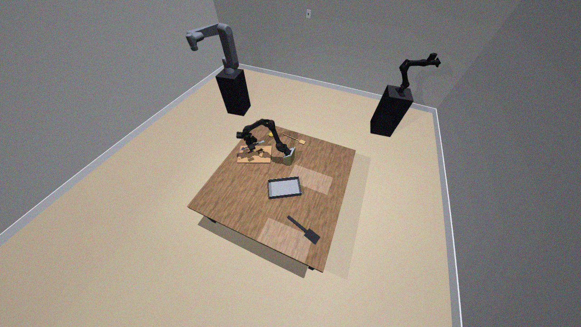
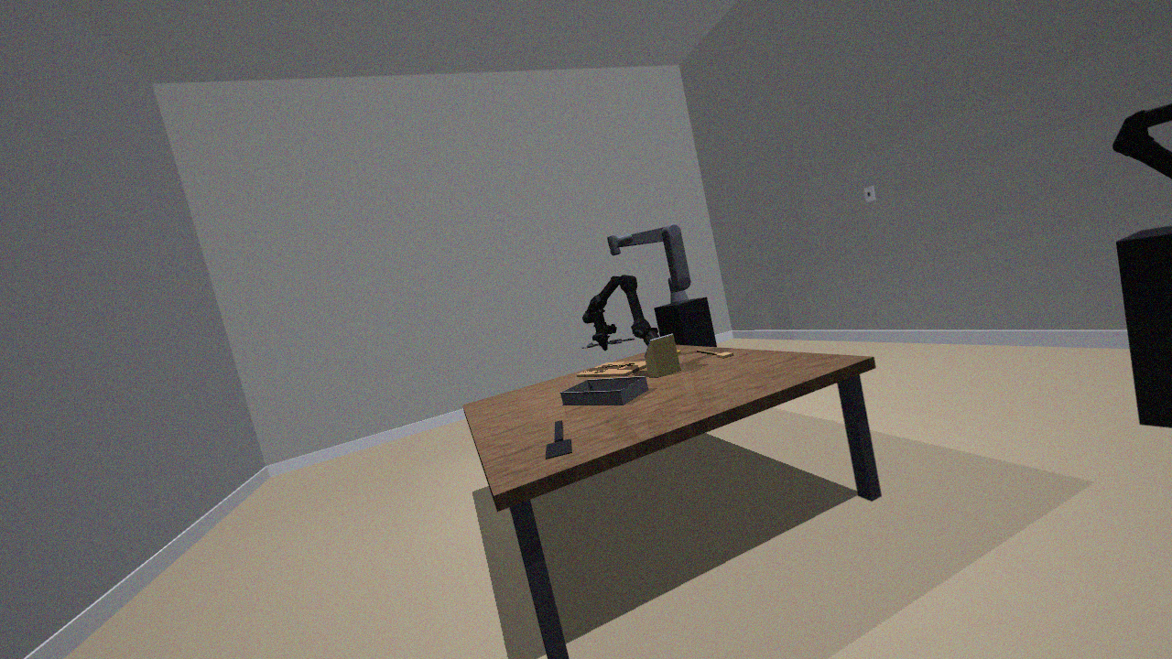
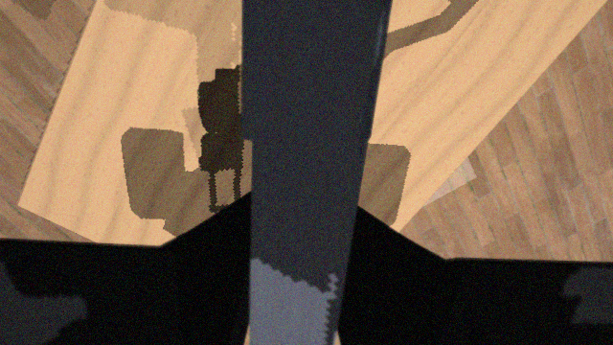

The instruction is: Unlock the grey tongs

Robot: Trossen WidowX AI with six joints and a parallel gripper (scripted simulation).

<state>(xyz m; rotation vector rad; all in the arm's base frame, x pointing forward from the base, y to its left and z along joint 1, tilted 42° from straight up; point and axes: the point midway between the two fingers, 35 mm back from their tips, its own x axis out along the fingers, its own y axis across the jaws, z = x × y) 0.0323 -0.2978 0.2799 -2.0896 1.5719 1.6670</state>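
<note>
Right now my gripper tip is 10 cm above the light wooden board, 3 cm to the right of it and 2 cm past it. Also, from my gripper tip: roasting tin 46 cm to the left, 30 cm ahead, 8 cm below; black spatula 73 cm to the left, 63 cm ahead, 11 cm below; yellow piece 35 cm behind, 10 cm to the left, 10 cm below.
</note>
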